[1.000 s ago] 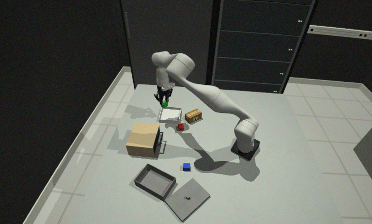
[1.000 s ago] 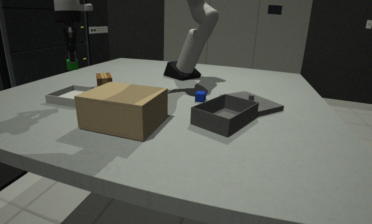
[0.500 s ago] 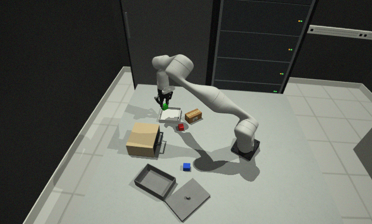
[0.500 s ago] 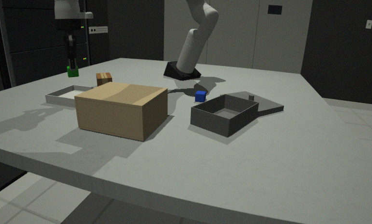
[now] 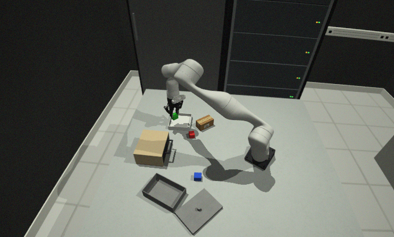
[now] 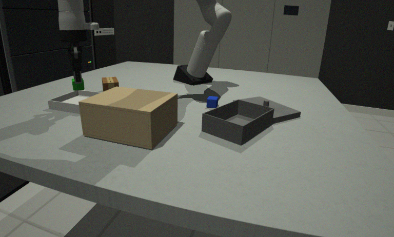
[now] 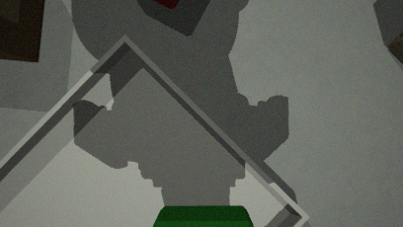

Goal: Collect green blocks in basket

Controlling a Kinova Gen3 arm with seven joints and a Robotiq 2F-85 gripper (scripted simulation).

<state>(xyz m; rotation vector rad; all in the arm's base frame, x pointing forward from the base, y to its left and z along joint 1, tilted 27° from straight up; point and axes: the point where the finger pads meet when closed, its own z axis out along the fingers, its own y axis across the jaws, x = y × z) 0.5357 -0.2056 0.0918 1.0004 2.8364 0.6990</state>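
Right now the basket is 3 cm behind my hand, 4 cm to the right of it and 10 cm below it. Round my hand: cabinet drawer: 3 cm ahead, 25 cm to the left, 7 cm below; red block: 13 cm behind, 7 cm to the left, 9 cm below; small cardboard box: 19 cm behind, 5 cm to the right, 7 cm below.
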